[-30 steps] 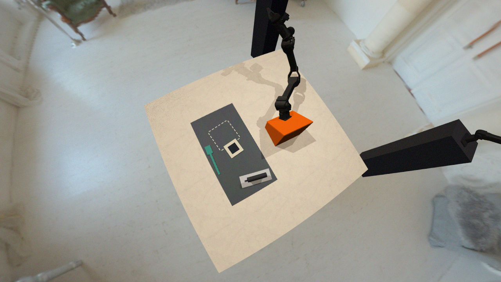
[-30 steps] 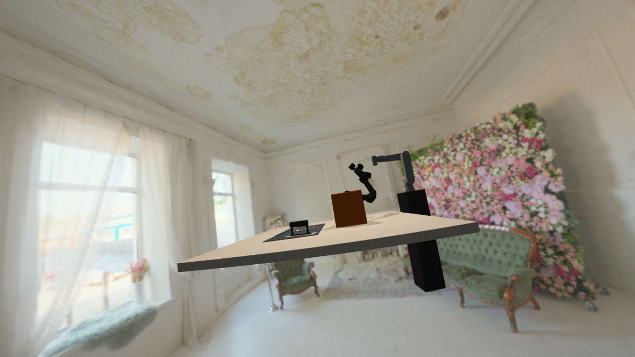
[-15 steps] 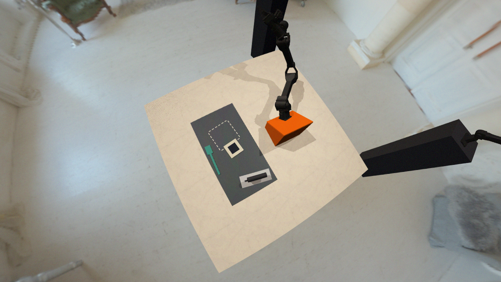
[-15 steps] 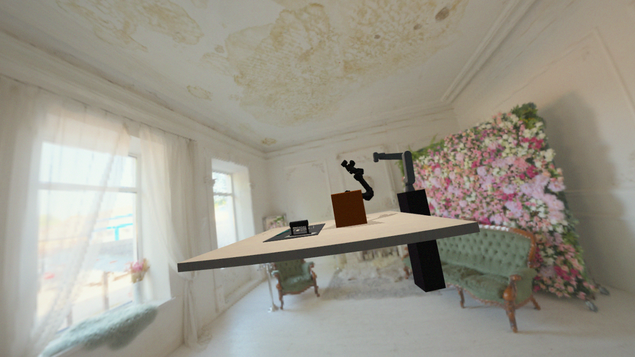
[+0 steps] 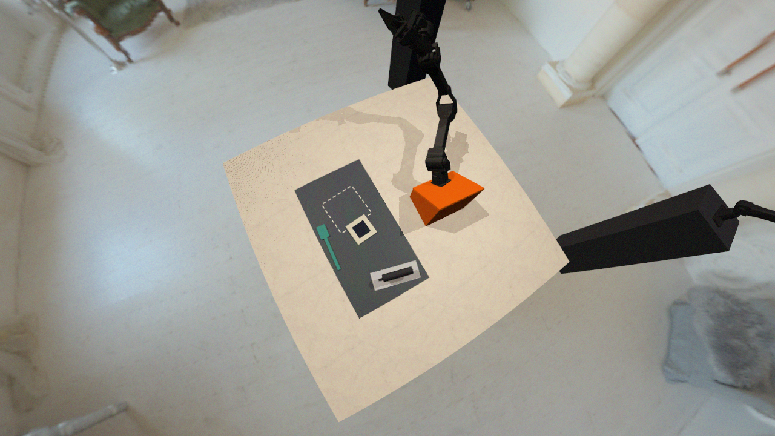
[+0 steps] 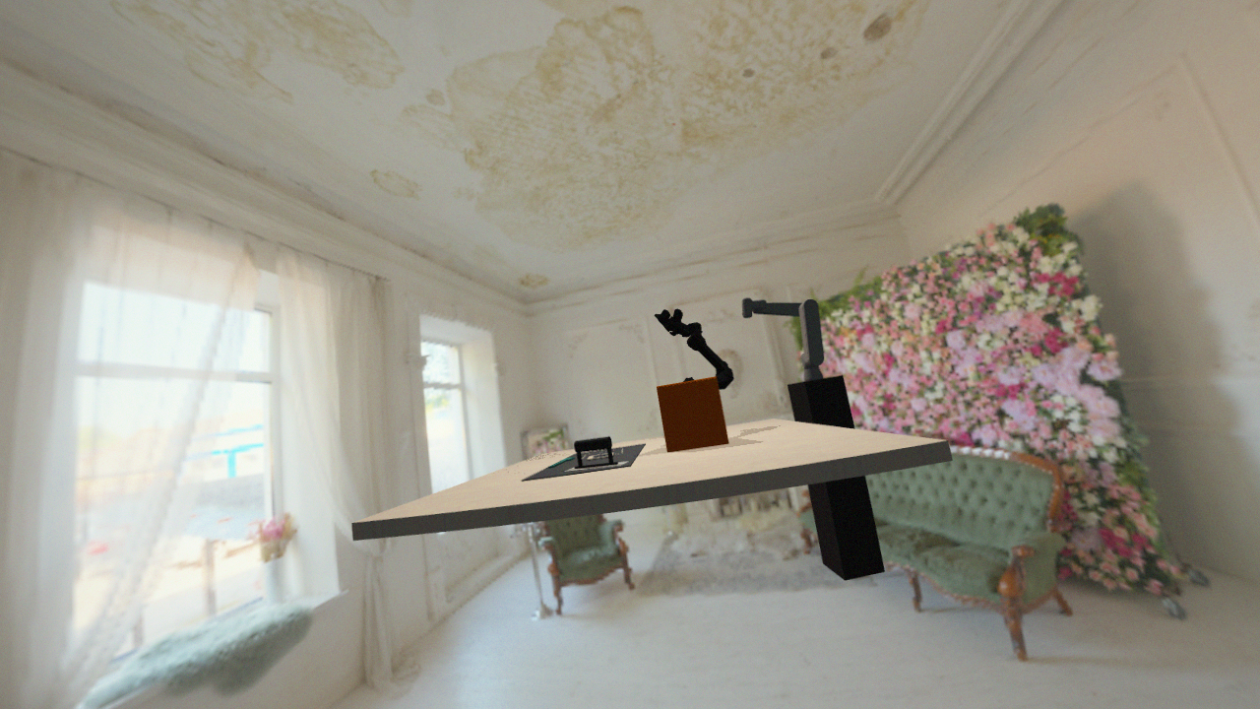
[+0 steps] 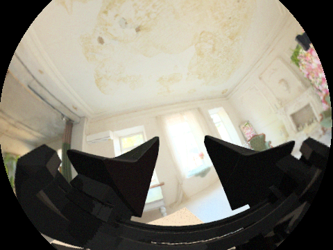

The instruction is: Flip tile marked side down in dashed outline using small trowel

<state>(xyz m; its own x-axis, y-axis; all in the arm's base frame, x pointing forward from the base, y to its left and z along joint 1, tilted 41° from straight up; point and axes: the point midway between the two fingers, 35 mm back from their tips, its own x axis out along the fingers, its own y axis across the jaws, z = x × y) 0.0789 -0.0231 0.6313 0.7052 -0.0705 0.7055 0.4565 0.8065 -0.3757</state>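
My gripper tip is now 640 mm to the right of the small trowel, 570 mm above it and 370 mm short of it. The rest, counted from my gripper tip: teal flat tool: 610 mm below, 510 mm ahead, 360 mm to the left; then mat: 630 mm below, 400 mm to the left, 370 mm ahead; then tile: 610 mm below, 400 mm to the left, 350 mm ahead.
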